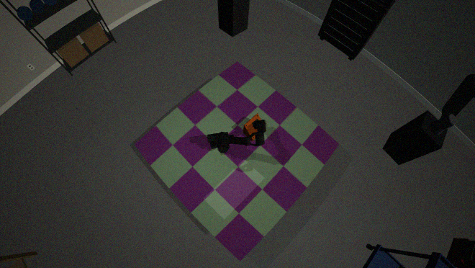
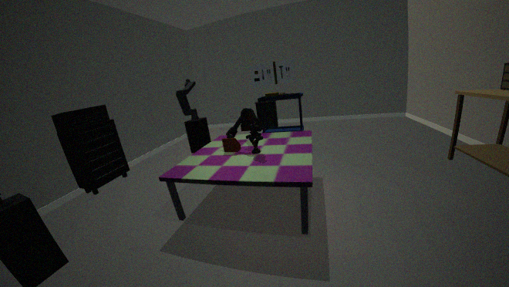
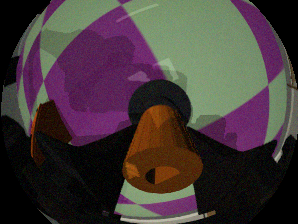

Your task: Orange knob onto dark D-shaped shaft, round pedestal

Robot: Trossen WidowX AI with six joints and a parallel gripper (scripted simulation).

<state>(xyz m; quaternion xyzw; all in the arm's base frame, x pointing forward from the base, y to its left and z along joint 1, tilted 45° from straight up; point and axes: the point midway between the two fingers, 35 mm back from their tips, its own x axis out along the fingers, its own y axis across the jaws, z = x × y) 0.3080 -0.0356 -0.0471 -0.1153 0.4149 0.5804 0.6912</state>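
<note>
My gripper tip is 20 mm below the orange knob. From my gripper tip the other things lie so: pedestal 40 mm below.
</note>
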